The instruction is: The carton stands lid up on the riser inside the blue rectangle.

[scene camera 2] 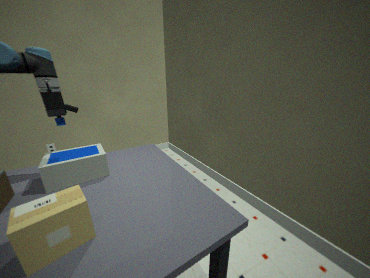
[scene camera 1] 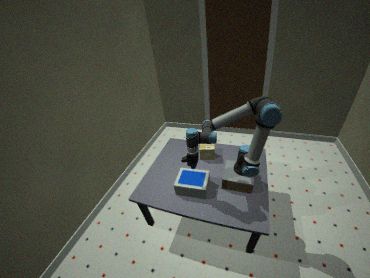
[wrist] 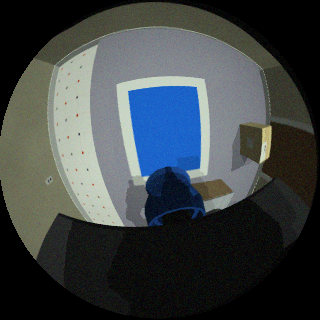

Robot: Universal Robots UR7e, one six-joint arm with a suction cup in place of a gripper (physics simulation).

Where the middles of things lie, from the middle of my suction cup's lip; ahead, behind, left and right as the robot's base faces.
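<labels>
The tan carton [scene camera 2: 47,228] is 44 cm to the right of my suction cup, 21 cm below it and 2 cm behind it. The riser [scene camera 2: 60,169] is 22 cm below my suction cup, 3 cm ahead of it and 2 cm to the right of it. Going by their middles, the riser is the nearest to my suction cup of the things named here.
</labels>
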